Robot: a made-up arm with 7 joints.
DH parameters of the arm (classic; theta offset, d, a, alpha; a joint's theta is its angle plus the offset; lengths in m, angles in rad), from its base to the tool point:
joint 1: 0 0.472 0 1.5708
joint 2: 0 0.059 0 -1.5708
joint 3: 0 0.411 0.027 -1.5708
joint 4: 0 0.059 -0.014 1.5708
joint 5: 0 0.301 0 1.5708
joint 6: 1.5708 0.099 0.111 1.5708
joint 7: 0 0.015 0 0
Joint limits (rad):
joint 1: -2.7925..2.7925
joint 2: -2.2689..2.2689
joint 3: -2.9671..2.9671
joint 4: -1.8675..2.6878
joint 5: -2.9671..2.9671
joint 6: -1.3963..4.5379
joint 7: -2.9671..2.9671
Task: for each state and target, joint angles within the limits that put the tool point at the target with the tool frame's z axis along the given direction. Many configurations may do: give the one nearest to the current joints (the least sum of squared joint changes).
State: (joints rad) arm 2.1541 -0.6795 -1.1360 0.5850 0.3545 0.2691 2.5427
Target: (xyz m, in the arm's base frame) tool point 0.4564 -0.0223 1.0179 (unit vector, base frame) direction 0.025 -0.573 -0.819
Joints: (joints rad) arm 1.3481 -0.4347 -1.8549 1.2772 -0.1091 -0.1018 2.5427
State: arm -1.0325 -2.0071 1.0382 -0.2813 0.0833 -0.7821 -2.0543
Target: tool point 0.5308 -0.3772 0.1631 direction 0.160 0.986 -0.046
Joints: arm -0.1574 -2.0192 1.5184 -1.0590 0.0243 -1.0358 -2.0543
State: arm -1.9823 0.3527 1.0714 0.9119 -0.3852 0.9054 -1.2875
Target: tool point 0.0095 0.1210 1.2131 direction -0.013 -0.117 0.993
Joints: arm -2.5092 0.0628 0.4728 0.2258 -0.2099 1.6314 -1.2875
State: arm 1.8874 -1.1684 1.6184 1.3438 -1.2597 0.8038 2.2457
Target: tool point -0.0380 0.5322 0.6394 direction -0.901 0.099 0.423
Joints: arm 1.2088 -1.8163 1.9481 1.9000 -1.4387 1.5778 2.2457
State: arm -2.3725 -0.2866 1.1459 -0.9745 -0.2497 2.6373 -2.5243
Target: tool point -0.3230 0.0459 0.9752 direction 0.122 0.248 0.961
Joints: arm -2.7515 -0.8984 0.6885 -0.5794 -0.7746 2.2120 -2.5243
